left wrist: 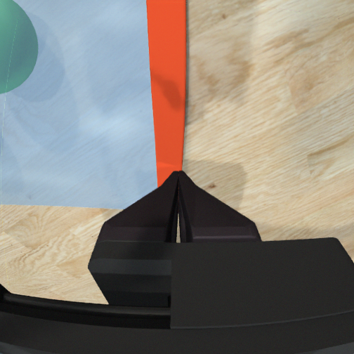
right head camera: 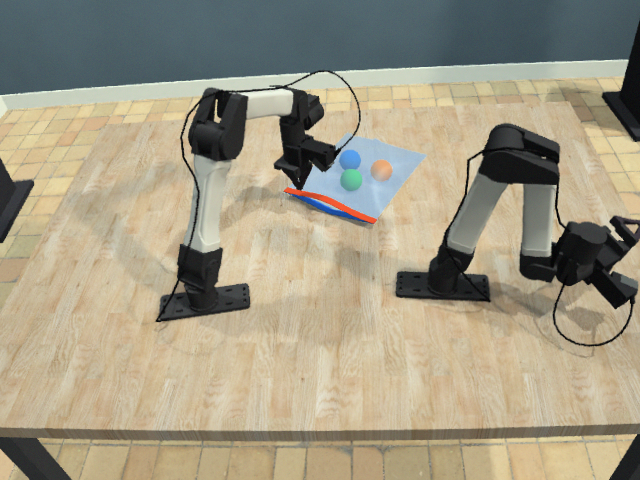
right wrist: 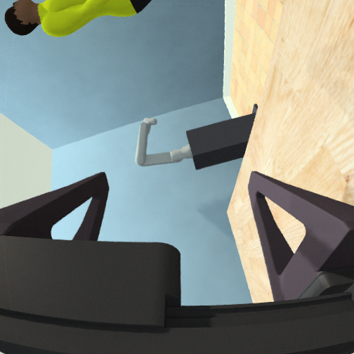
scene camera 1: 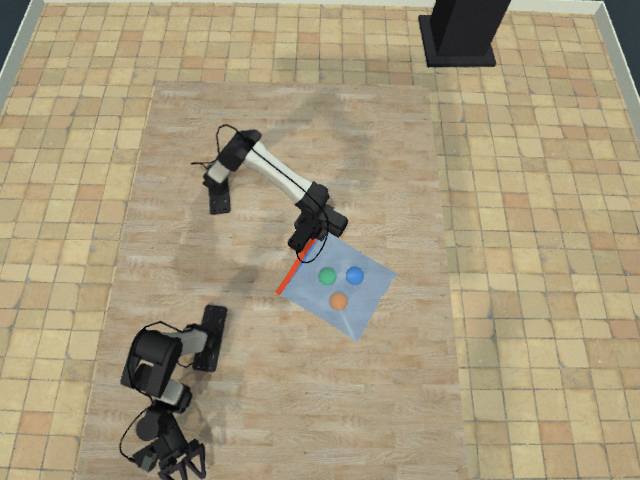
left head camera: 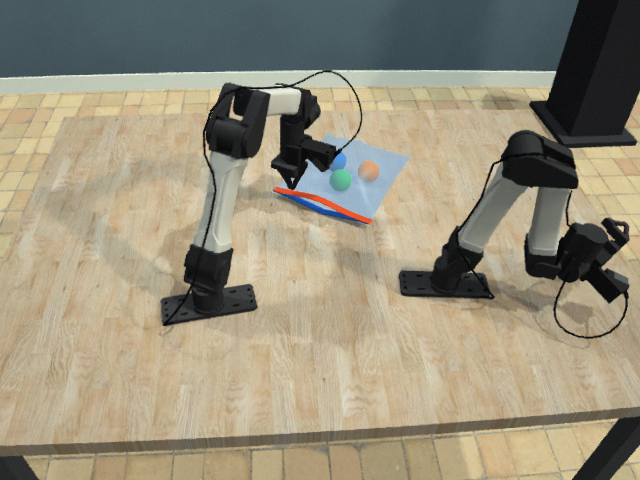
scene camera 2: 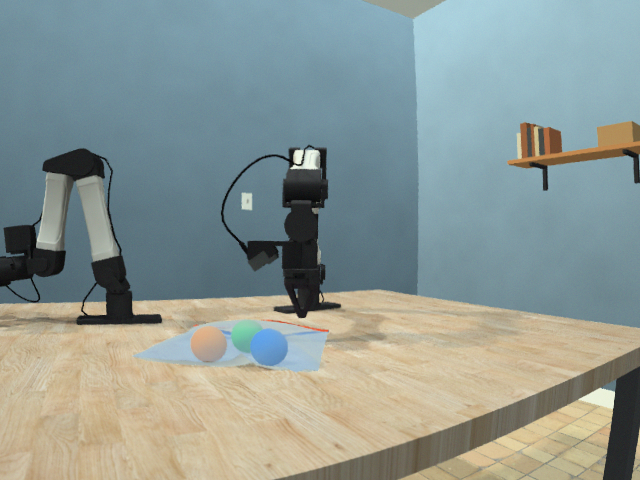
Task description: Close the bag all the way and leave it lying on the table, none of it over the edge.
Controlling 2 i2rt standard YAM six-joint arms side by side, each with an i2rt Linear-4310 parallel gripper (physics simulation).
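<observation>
The translucent blue bag [left head camera: 382, 155] [right head camera: 400, 160] [scene camera 1: 364, 299] [scene camera 2: 165, 348] [left wrist: 100, 125] lies flat on the table, with green, blue and orange balls inside. Its mouth has a red strip [left head camera: 343, 208] [right head camera: 343, 206] [scene camera 1: 292, 273] [left wrist: 168, 90] and a blue strip [left head camera: 321, 209] [right head camera: 330, 210]. They bow apart mid-length and come close at the ends. My left gripper [left head camera: 292, 186] [right head camera: 299, 187] [scene camera 2: 301, 315] [left wrist: 178, 178] is shut and empty, fingers down, just above the red strip's end, which it hides in the left wrist view. My right gripper [right wrist: 177, 179] is open, away from the bag.
The wooden table [left head camera: 320, 361] [right head camera: 320, 361] [scene camera 1: 336, 403] [scene camera 2: 129, 423] carries both arm bases. The whole bag lies inside its edges. A black pedestal [left head camera: 594, 67] [scene camera 1: 462, 31] stands beyond the table. A shelf [scene camera 2: 578, 153] with books hangs on the wall.
</observation>
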